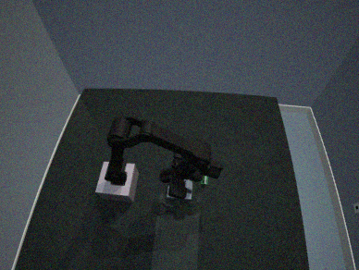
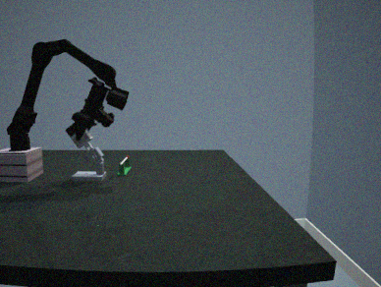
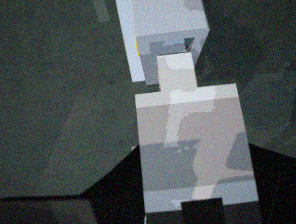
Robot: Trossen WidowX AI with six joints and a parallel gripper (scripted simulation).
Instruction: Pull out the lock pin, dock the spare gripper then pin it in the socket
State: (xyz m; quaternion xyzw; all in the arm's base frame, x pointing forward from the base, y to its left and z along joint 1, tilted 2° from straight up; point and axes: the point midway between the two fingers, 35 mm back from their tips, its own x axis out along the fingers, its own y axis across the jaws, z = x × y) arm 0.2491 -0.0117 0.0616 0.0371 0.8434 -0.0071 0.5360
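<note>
Now: the green rest 15 cm ahead of my gripper tip, 11 cm below it and 10 cm to the left of it. Round my gripper tip: grey mount socket (9 cm below, 5 cm ahead); then spare gripper (1 cm ahead, 1 cm above).
</note>
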